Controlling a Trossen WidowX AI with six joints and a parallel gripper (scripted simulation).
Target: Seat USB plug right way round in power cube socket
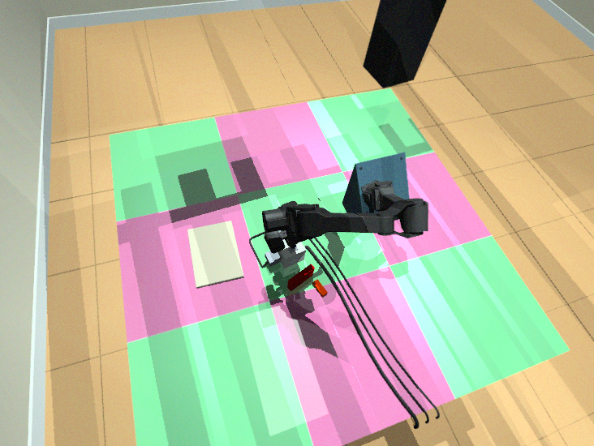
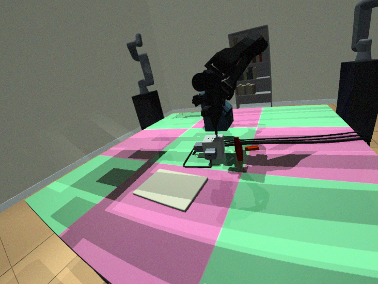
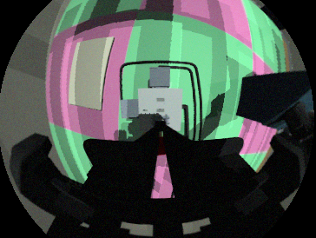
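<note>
My gripper tip is now 2 cm above the dark USB plug. From my gripper tip the other things lie so: red block 1 cm ahead, 8 cm to the left, 9 cm below; orange piece 4 cm behind, 14 cm to the left, 12 cm below; flat white pad 23 cm ahead, 13 cm to the right, 12 cm below.
</note>
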